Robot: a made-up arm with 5 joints.
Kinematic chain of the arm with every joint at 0, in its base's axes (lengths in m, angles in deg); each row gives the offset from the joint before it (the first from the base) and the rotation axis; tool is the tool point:
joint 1: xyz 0 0 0.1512 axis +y
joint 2: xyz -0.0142 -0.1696 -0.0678 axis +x
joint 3: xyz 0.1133 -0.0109 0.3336 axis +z
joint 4: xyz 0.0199 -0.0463 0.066 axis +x
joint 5: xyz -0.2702 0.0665 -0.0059 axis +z
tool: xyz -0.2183 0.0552 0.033
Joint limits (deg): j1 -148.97..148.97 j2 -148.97..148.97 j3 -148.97..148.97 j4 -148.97..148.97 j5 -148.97..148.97
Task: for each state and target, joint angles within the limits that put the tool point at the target. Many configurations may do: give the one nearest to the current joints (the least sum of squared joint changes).
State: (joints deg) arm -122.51 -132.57 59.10 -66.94 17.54
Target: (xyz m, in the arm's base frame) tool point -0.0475 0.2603 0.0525
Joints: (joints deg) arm -118.12 -133.30 70.10 -79.09 -23.02
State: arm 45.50 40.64 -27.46 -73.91 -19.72
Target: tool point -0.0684 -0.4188 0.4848
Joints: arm 46.74 86.25 -26.29 -65.97 -10.25
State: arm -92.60 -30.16 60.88 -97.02 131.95
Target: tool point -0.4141 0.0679 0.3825
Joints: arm -70.65 -43.77 74.11 -84.33 120.89
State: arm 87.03 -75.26 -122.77 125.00 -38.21
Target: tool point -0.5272 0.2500 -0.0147
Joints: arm 64.89 -104.50 -114.27 148.97 -71.61
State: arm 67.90 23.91 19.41 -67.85 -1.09
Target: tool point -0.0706 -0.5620 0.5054
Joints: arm 56.22 36.24 21.26 -60.50 26.89
